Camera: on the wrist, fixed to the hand. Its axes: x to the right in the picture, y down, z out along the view.
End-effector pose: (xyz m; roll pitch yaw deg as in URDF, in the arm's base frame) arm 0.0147 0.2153 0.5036 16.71 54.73 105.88
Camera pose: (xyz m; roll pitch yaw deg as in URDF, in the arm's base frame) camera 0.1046 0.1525 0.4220 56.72 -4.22 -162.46
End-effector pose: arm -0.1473 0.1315 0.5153 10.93 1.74 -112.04
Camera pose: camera -0.2274 0.1486 0.4058 4.19 4.55 -17.48
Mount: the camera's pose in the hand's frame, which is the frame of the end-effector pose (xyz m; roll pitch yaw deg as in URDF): 0.0175 -0.0999 -0.0917 3.32 15.58 94.57
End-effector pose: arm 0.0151 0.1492 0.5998 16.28 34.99 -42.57
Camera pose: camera -0.0708 0.1328 0.4947 36.97 -3.06 50.67
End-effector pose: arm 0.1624 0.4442 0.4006 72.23 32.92 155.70
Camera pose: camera 0.1866 0.3709 0.2877 48.66 -47.77 -149.56
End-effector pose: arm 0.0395 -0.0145 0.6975 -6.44 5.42 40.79
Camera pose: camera 0.1185 -0.0910 0.6163 9.68 21.45 137.69
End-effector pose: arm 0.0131 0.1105 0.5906 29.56 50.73 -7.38
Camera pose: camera -0.0803 0.0806 0.4954 53.15 -12.20 74.55
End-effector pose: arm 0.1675 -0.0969 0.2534 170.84 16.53 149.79
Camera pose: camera 0.0777 -0.1756 0.3200 165.89 -25.00 62.66
